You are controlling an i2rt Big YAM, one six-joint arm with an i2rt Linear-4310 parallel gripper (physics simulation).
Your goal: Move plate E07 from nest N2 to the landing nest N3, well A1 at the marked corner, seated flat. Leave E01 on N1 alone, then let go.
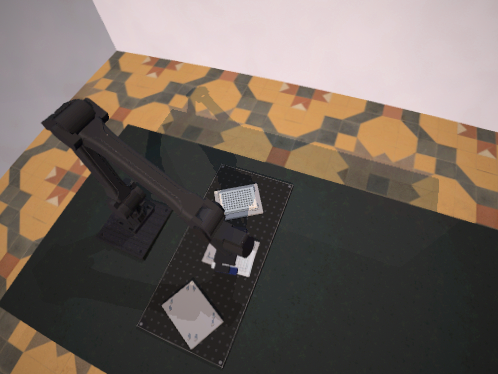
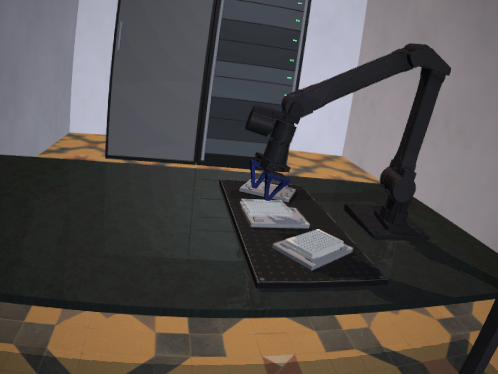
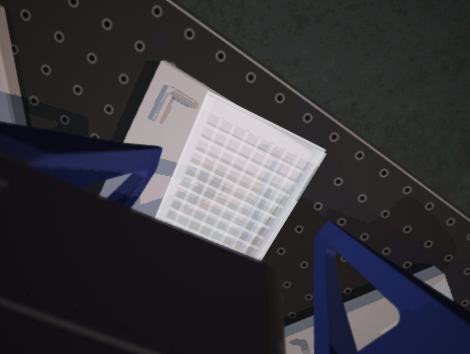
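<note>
Clear plate E07 (image 1: 245, 262) (image 2: 265, 206) (image 3: 225, 150) lies off-centre over nest N2 (image 1: 209, 254) (image 2: 286, 219) (image 3: 172, 132), shifted to one side; a corner bracket and a strip of the nest show beside it. Whether it is tilted is hard to tell. My gripper (image 1: 225, 268) (image 2: 261, 192) (image 3: 243, 195) is open and empty, its blue fingers spread at either side of the plate, apparently above it. The gripper body hides part of the plate. Landing nest N3 (image 1: 192, 315) (image 2: 286, 194) (image 3: 442, 285) holds no plate. Its A1 mark is unreadable. Plate E01 (image 1: 238, 198) (image 2: 316, 243) sits on N1 (image 1: 258, 200) (image 2: 305, 261).
The three nests stand in a row on a black perforated board (image 1: 270, 200) (image 2: 280, 272) (image 3: 90, 30) on the dark table (image 1: 360, 290) (image 2: 125, 240). My arm's base (image 1: 132, 230) (image 2: 392, 225) stands beside the board. A grey cabinet (image 2: 157, 80) stands beyond the table.
</note>
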